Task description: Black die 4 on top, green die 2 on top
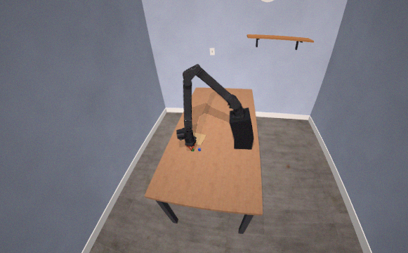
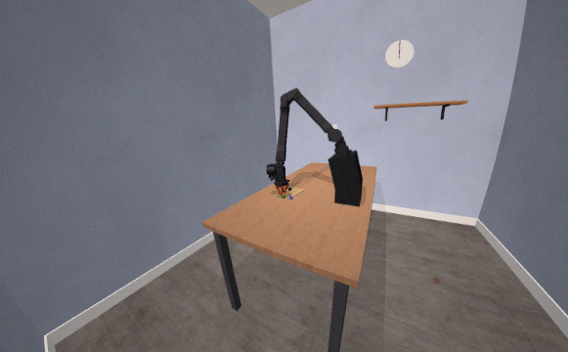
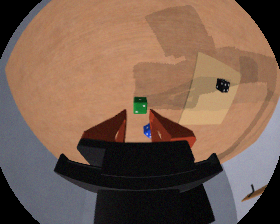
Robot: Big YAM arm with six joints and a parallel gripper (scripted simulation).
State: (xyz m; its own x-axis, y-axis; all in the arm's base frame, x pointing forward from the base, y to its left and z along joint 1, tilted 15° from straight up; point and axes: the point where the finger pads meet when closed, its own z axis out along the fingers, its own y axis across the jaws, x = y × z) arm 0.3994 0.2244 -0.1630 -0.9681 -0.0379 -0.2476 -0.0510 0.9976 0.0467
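Right now my hand is 3 cm above the green die. From my hand the other things lie so: black die 15 cm to the right, 6 cm ahead, 3 cm below; blue die 5 cm behind, 3 cm to the right, 3 cm below; tan mat 15 cm to the right, 4 cm below, 3 cm ahead.
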